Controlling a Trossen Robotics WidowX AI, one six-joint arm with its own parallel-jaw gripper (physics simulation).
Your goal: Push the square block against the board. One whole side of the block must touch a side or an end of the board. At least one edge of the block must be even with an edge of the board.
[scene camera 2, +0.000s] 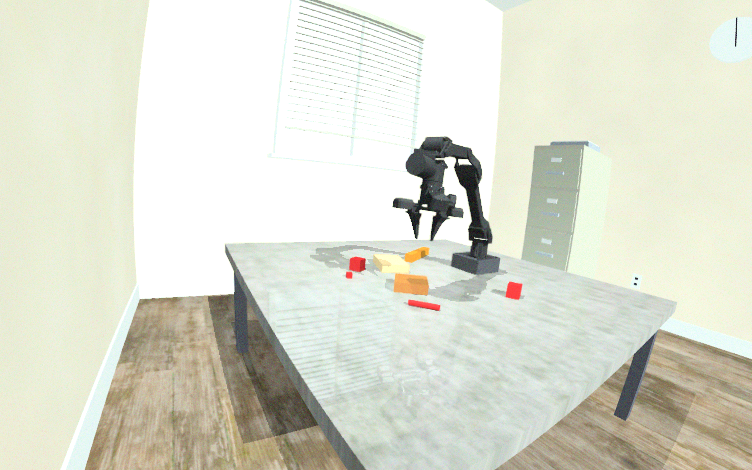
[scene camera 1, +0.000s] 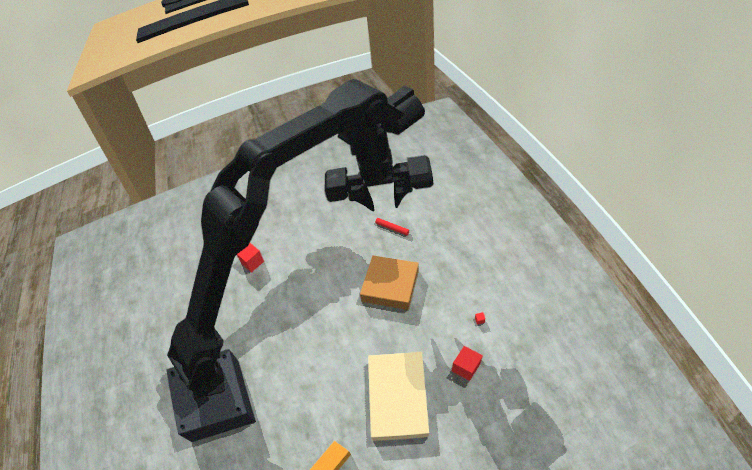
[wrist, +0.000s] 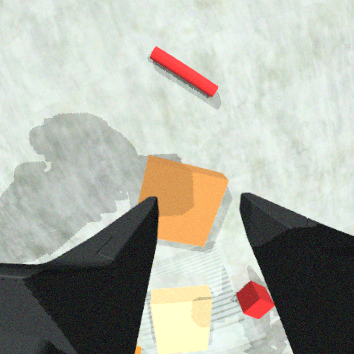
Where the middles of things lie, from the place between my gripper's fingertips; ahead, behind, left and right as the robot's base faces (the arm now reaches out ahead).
I see my gripper 2 cm past the square block (scene camera 1: 389,282), 7 cm to the left of it and 14 cm above it. Round my hand: board (scene camera 1: 398,409) 10 cm behind, 30 cm to the right, 14 cm below.
